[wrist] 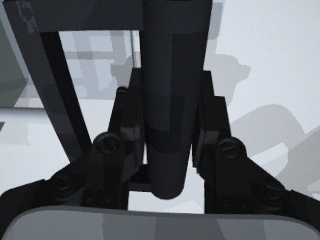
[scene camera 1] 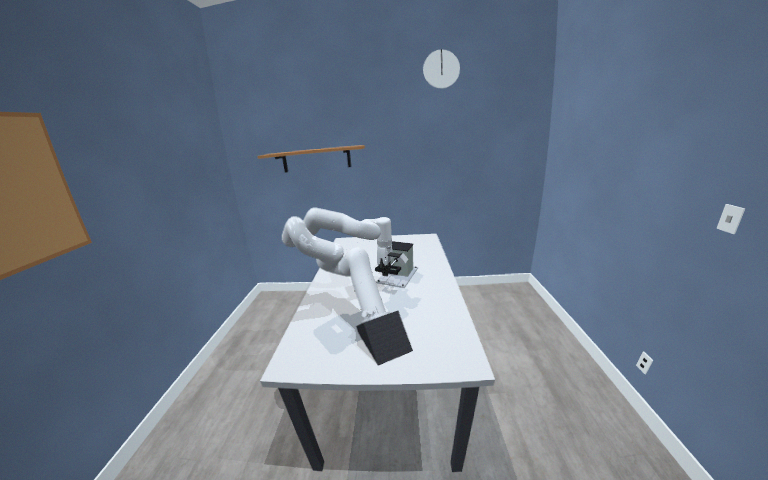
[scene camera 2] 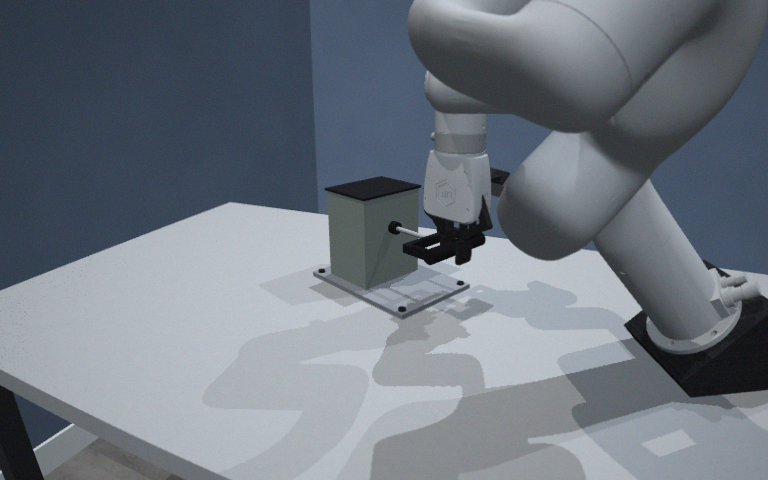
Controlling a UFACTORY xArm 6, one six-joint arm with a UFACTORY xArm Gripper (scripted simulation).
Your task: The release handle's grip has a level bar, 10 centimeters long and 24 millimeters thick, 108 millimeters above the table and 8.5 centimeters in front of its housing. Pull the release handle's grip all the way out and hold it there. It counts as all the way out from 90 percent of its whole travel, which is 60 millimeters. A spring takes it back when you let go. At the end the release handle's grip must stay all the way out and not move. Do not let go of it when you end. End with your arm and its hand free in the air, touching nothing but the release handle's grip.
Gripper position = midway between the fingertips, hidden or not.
I see my gripper (scene camera 2: 455, 260) and a release handle (wrist: 172, 47).
My gripper is seen too in the wrist view (wrist: 170, 90).
